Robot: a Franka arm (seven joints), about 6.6 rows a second.
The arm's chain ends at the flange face. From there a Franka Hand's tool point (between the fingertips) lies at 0.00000 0.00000 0.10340 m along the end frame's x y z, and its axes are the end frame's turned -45 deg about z.
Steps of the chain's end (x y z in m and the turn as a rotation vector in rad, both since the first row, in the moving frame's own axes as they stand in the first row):
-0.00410 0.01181 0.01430 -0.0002 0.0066 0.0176
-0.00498 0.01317 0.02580 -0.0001 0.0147 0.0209
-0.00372 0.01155 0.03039 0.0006 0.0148 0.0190
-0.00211 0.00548 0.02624 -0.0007 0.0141 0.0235
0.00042 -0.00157 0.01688 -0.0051 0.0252 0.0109
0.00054 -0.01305 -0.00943 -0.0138 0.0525 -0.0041
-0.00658 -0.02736 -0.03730 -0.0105 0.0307 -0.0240
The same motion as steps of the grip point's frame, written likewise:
-0.01079 0.00595 0.01430 -0.0048 0.0045 0.0176
-0.01178 0.00688 0.02579 -0.0105 0.0103 0.0209
-0.00968 0.00659 0.03038 -0.0100 0.0109 0.0190
-0.00440 0.00348 0.02623 -0.0105 0.0095 0.0235
0.00286 0.00141 0.01685 -0.0214 0.0142 0.0109
0.01245 -0.00401 -0.00958 -0.0469 0.0274 -0.0041
0.01621 -0.02101 -0.03735 -0.0291 0.0143 -0.0240

